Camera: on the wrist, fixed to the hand. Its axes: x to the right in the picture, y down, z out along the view.
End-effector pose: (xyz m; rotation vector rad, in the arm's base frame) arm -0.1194 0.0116 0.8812 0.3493 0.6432 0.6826
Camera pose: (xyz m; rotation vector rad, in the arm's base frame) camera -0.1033 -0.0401 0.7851 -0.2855 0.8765 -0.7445
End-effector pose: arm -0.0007 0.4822 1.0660 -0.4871 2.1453 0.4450
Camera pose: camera -0.0025 0.3721 1.0721 -1.9580 1.3472 -0.4584
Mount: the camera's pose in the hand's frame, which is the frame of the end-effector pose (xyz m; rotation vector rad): 0.0160 -0.0929 -0.0572 -0.0301 0.2033 -1.5263
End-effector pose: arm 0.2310 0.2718 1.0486 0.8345 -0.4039 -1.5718
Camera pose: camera 0.2059 0.2858 0.9421 -1.3573 -0.5913 2.7486
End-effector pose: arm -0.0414 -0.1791 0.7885 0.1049 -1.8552 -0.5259
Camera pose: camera -0.0115 -0.2849 0.7794 1.5453 -1.2598 -1.4666
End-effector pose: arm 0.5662 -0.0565 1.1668 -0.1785 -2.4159 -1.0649
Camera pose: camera 0.5456 -0.1629 1.1463 -1.8581 2.0340 1.4562
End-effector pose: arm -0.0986 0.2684 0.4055 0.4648 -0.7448 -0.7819
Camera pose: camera -0.0909 0.2035 0.3167 1.0794 -0.0497 -2.1047
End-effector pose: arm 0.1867 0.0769 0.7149 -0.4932 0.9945 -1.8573
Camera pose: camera 0.0888 0.1086 0.7546 0.9959 -0.5678 2.4294
